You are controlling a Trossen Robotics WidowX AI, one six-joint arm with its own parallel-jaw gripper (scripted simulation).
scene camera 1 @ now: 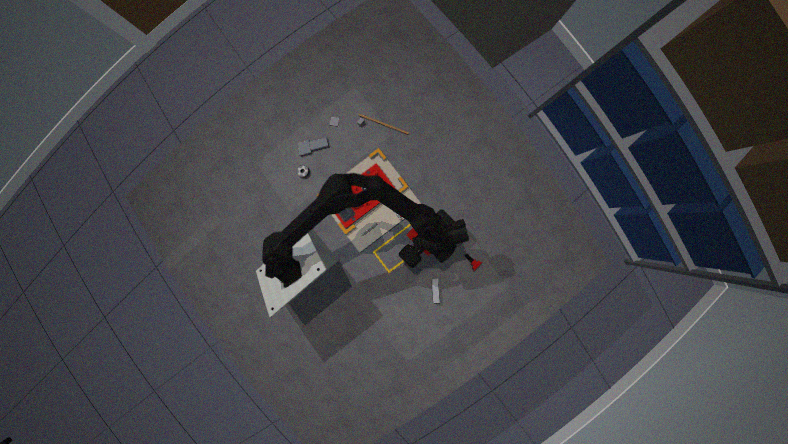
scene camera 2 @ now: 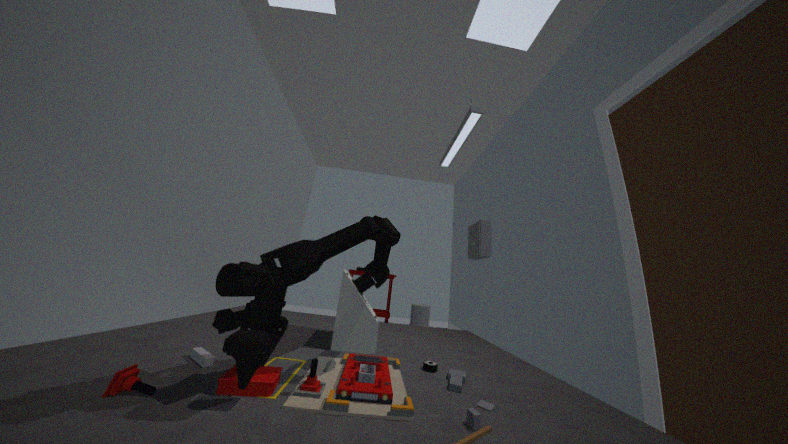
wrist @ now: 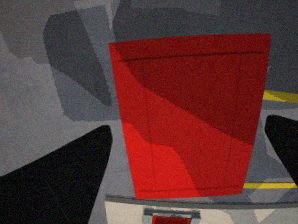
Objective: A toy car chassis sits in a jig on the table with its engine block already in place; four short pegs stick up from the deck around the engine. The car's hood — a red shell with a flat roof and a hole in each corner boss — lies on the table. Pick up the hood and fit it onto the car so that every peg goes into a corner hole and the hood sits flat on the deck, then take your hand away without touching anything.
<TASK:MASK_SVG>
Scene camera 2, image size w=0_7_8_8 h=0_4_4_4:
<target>my gripper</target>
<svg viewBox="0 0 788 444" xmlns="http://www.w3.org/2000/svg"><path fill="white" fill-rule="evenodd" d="M285 297L268 298L257 295L241 311L235 313L231 309L217 311L212 326L218 329L219 334L241 327L240 330L225 339L222 352L227 353L236 360L238 389L245 389L256 369L267 363L267 359L271 356L273 349L275 349L285 333L288 320L286 317L280 316L282 308L286 305Z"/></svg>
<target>red hood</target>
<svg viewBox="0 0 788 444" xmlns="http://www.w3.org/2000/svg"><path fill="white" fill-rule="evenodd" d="M217 379L219 381L216 391L217 395L271 397L278 386L283 367L259 366L245 389L238 389L236 364Z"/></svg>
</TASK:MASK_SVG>
